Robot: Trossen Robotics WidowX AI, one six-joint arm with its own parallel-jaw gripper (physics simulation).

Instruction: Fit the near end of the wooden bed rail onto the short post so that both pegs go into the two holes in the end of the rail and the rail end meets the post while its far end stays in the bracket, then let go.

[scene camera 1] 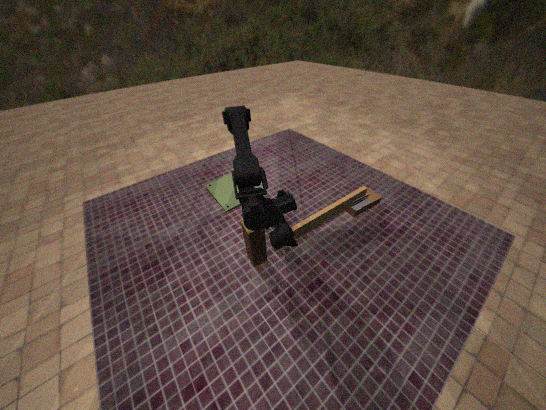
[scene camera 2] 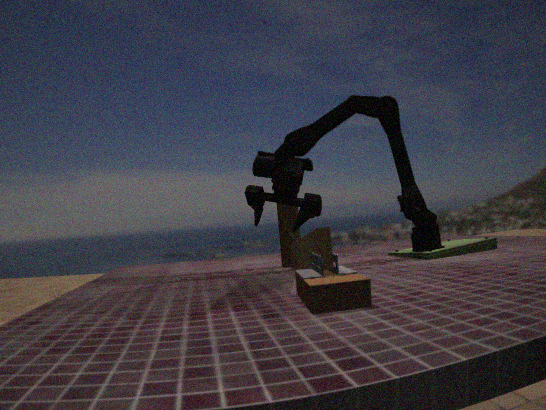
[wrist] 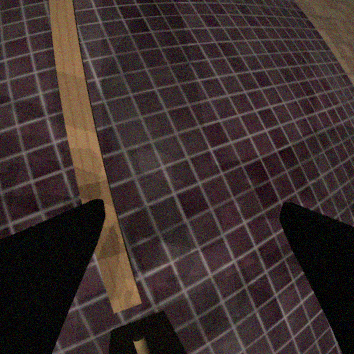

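Where they show: gripper, between the fingertips: [scene camera 2: 274, 228] [wrist: 194, 209]; arm's base, origin of its link: [scene camera 2: 428, 249].
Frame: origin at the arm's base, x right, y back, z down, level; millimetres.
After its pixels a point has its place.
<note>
The wooden bed rail [scene camera 1: 325, 214] @(z -53, x -161, y -339 mm) [scene camera 2: 320, 242] @(z -67, x -377, y -337 mm) [wrist: 85, 135] @(z -55, x -48, y -333 mm) runs from the bracket towards the short post. Its far end is at the bracket [scene camera 1: 370, 201] [scene camera 2: 342, 294], a wooden block with grey metal plates. The short post [scene camera 1: 255, 250] @(z -74, x 135, y -356 mm) [scene camera 2: 286, 235] @(z -66, x 99, y -342 mm) [wrist: 145, 324] @(z 2, x 99, y -337 mm) stands upright. In the wrist view one light peg [wrist: 141, 346] @(z -41, x 91, y -332 mm) shows on it; a second peg is not visible there. The rail's near end appears short of the post, with a small gap. My gripper [scene camera 1: 290, 220] [scene camera 2: 276, 226] @(z -87, x 16, y -377 mm) [wrist: 194, 209] @(z -87, x 16, y -377 mm) is open and empty above the near end; its left finger in the wrist view partly covers the rail.
The arm's base stands on a green plate [scene camera 1: 220, 192] @(z 0, x 114, y 60 mm) [scene camera 2: 472, 244] @(z -4, x -61, y 95 mm) behind the post in scene camera 1. A purple tiled mat [scene camera 1: 200, 320] @(z 16, x 349, y -423 mm) [scene camera 2: 150, 340] @(z 16, x -530, y -553 mm) [wrist: 210, 150] @(z 16, x -40, y -455 mm) lies under the post, rail and bracket.
</note>
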